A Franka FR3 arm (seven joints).
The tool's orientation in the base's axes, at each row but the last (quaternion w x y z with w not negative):
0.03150, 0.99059, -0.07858, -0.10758
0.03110, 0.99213, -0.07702, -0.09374
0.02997, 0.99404, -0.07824, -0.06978
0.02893, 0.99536, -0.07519, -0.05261
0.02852, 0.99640, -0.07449, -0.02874
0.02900, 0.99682, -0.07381, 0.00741
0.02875, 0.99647, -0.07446, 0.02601
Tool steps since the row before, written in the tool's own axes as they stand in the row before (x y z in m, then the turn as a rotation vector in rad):
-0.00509, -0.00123, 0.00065, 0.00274, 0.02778, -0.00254
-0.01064, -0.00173, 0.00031, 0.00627, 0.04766, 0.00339
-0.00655, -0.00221, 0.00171, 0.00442, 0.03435, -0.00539
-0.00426, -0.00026, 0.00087, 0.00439, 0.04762, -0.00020
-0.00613, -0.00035, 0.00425, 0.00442, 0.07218, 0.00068
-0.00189, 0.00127, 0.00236, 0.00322, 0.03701, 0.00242
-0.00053, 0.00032, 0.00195, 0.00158, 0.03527, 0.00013
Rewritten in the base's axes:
-0.00487, 0.00201, 0.00033, -0.00094, -0.02771, 0.00411
-0.01013, 0.00338, 0.00149, -0.00157, -0.04816, -0.00083
-0.00632, 0.00314, -0.00097, -0.00010, -0.03431, 0.00716
-0.00425, 0.00086, -0.00045, -0.00265, -0.04766, 0.00288
-0.00626, 0.00104, -0.00393, -0.00627, -0.07196, 0.00350
-0.00203, -0.00112, -0.00232, -0.00225, -0.03716, -0.00026
-0.00048, -0.00036, -0.00196, -0.00372, -0.03506, 0.00184

